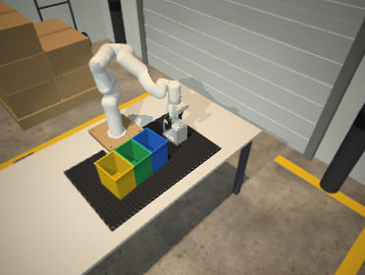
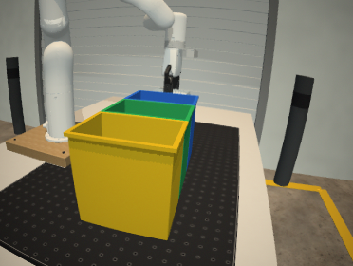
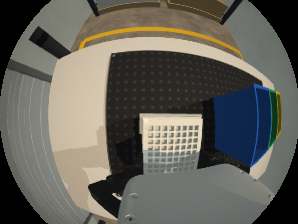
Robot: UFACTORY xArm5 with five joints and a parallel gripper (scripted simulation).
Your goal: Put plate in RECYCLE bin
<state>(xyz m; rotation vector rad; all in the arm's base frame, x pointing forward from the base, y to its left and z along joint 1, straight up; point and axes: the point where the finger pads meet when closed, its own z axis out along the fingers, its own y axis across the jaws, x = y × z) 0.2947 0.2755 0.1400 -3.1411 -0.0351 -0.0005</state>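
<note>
Right now the yellow bin is 50 cm to the right of my hand, 8 cm ahead of it and 7 cm below it. Also, from my hand: green bin: 37 cm to the right, 7 cm below, 7 cm ahead; blue bin: 24 cm to the right, 7 cm below, 5 cm ahead; 96-well plate: 1 cm below.
</note>
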